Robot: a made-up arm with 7 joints. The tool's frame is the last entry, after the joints. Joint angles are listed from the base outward. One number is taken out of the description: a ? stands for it. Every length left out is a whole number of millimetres.
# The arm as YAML. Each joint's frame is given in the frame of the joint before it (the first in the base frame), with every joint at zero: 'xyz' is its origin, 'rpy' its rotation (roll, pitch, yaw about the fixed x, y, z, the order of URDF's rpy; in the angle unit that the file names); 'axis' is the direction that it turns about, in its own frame. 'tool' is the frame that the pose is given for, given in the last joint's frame.
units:
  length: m
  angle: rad
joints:
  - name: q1
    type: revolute
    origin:
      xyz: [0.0, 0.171, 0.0]
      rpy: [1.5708, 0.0, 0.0]
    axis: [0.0, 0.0, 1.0]
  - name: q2
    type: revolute
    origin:
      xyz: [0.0, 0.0, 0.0]
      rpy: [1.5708, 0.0, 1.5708]
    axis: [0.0, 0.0, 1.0]
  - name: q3
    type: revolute
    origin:
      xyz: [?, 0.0, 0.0]
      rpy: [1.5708, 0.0, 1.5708]
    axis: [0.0, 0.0, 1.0]
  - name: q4
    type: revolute
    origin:
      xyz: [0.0, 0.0, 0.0]
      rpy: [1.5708, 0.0, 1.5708]
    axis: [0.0, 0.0, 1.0]
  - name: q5
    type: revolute
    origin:
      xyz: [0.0, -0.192, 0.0]
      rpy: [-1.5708, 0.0, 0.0]
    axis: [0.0, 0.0, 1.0]
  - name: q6
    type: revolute
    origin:
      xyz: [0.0, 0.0, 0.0]
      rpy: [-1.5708, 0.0, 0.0]
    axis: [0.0, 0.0, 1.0]
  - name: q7
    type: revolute
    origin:
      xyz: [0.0, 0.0, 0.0]
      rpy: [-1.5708, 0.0, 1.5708]
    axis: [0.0, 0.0, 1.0]
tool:
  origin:
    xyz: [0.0, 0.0, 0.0]
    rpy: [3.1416, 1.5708, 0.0]
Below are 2 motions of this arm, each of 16 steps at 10 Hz.
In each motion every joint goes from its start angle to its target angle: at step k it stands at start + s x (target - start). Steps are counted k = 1, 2, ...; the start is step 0. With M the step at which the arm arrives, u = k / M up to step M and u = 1 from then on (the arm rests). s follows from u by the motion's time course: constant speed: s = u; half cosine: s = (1 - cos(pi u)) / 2; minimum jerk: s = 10 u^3 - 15 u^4 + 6 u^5.
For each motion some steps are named. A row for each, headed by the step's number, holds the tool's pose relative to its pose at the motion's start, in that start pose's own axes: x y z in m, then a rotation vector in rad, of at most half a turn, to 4 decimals.
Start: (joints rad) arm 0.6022 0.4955 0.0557 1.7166 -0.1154 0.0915 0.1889
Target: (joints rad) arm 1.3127 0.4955 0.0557 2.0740 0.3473 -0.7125 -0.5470
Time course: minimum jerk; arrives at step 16
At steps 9, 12, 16:
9: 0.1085 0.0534 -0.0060 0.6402 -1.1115 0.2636
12: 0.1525 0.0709 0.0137 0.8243 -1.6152 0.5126
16: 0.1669 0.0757 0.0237 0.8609 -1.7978 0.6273

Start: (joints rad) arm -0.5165 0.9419 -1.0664 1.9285 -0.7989 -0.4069 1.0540
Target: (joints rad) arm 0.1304 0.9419 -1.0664 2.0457 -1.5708 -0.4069 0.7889
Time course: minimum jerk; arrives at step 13
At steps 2, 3, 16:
2: -0.0018 0.0018 0.0030 0.0057 0.0343 -0.0176
3: -0.0052 0.0053 0.0090 0.0166 0.1015 -0.0522
16: -0.0215 0.0539 0.1166 0.1130 1.2011 -0.6358

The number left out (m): -0.167
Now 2 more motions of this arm.
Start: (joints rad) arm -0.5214 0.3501 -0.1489 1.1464 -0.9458 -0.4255 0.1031
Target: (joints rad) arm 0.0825 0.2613 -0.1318 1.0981 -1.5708 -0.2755 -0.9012
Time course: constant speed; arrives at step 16
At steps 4, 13, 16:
4: 0.0041 0.0378 -0.0192 0.3252 0.0067 -0.1771
13: 0.0238 0.1292 -0.0435 1.0717 -0.0785 -0.5914
16: 0.0335 0.1603 -0.0454 1.3170 -0.1405 -0.7371

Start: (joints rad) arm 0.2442 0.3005 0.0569 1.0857 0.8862 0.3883 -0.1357
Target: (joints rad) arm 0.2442 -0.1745 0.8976 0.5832 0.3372 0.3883 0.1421
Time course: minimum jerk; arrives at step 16
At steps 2, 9, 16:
2: -0.0008 0.0015 -0.0004 0.0049 0.0001 0.0085
9: -0.0716 0.0433 -0.0077 0.1599 0.1498 0.3464
16: -0.1477 0.0388 0.0015 0.1885 0.3620 0.5827

